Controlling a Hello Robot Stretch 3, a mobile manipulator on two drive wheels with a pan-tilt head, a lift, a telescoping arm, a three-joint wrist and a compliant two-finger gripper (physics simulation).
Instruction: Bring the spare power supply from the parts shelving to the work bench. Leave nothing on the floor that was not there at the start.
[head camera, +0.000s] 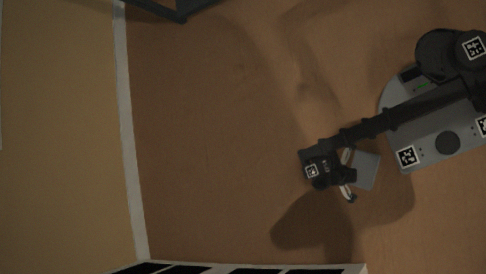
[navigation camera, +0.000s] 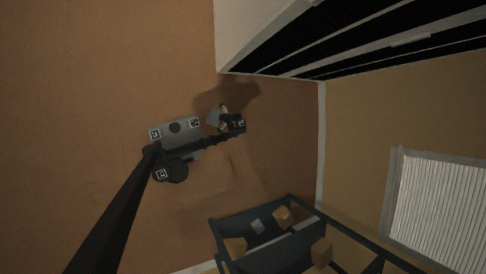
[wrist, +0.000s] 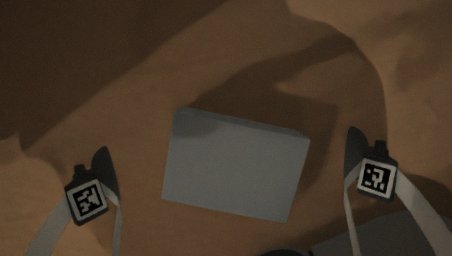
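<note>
A flat grey box (head camera: 366, 171) (navigation camera: 213, 118) (wrist: 235, 167) lies on the brown floor beside my base; it may be the power supply, but no label shows. My gripper (head camera: 351, 173) (navigation camera: 220, 118) (wrist: 229, 156) is open. In the wrist view its fingers stand wide apart, one on each side of the box, with a gap on both sides. A dark shelf unit (navigation camera: 287, 251) at the bottom of the navigation view holds a small grey box (navigation camera: 257, 226) and several brown boxes. I cannot identify the work bench.
My base (head camera: 420, 135) (navigation camera: 185, 131) stands close to the grey box. A white unit (navigation camera: 250, 30) with black openings stands near the gripper, its edge also at the bottom of the head view. A tan wall (head camera: 60, 125) (navigation camera: 360, 115) with a white skirting board runs along one side.
</note>
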